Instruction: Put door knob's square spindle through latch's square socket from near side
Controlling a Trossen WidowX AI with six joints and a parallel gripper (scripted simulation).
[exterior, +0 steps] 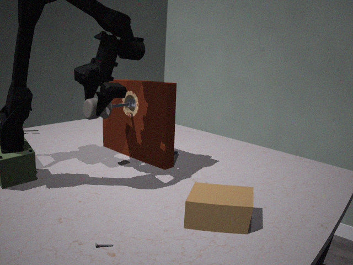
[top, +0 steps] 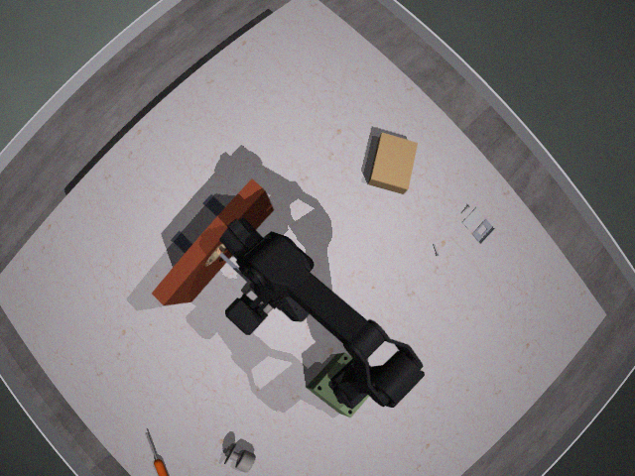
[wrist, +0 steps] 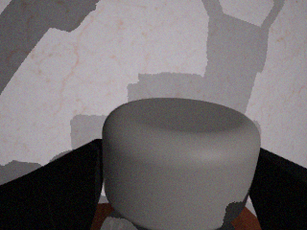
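Now: the grey latch socket 150 mm ahead of my hand, 30 mm to the left of it and 30 mm below it. Also, from my hand: orange screwdriver: 550 mm to the left, 180 mm below, 150 mm behind; then red-brown wooden door panel: 150 mm ahead, 50 mm below, 30 mm to the left; then tan box: 410 mm to the right, 160 mm below, 60 mm ahead.
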